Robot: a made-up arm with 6 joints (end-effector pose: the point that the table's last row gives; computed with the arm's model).
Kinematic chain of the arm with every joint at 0, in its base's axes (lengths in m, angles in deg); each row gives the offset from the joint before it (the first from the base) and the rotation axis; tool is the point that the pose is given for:
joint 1: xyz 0 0 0.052 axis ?
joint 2: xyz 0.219 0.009 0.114 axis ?
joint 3: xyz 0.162 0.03 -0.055 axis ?
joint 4: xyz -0.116 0 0.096 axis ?
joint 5: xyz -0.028 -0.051 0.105 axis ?
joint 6: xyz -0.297 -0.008 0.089 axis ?
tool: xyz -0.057 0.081 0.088
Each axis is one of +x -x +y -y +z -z.
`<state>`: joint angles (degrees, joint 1 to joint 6).
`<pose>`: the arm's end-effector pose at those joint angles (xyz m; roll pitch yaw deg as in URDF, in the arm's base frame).
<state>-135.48 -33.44 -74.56 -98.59 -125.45 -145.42</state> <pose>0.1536 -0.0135 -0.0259 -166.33 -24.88 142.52</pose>
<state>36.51 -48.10 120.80 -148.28 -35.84 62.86</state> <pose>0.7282 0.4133 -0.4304 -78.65 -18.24 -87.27</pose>
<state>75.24 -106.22 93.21 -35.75 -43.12 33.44</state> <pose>0.3930 -0.1755 -0.8667 -166.97 -38.83 123.41</pose>
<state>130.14 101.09 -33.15 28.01 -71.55 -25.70</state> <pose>0.0249 0.3354 0.1139 66.53 34.12 -127.36</pose>
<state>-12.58 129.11 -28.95 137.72 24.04 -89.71</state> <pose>0.3944 0.2030 0.3994 33.44 40.93 -151.13</pose>
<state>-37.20 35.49 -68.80 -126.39 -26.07 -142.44</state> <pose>0.0778 0.3620 0.0962 -32.14 -2.31 -75.99</pose>
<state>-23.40 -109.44 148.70 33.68 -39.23 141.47</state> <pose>0.7670 0.4202 0.3655 -163.34 2.31 -160.30</pose>
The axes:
joint 1: +y
joint 2: -x
joint 3: +y
joint 4: +z
joint 5: -y
joint 6: +x

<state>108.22 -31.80 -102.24 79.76 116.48 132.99</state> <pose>0.0069 0.0263 -0.4957 -52.65 -73.38 -125.75</pose>
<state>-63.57 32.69 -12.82 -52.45 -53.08 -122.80</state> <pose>-0.2543 0.3752 0.1628 -82.39 -19.35 -55.54</pose>
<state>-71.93 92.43 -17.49 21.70 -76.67 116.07</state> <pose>-0.1581 0.4936 0.2804 71.72 -27.21 -76.99</pose>
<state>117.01 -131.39 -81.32 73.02 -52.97 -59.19</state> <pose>0.2069 0.2483 0.1370 -96.41 65.09 -92.30</pose>
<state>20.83 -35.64 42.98 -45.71 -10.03 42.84</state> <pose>0.6332 -0.1273 0.5625 -7.58 76.75 -79.73</pose>
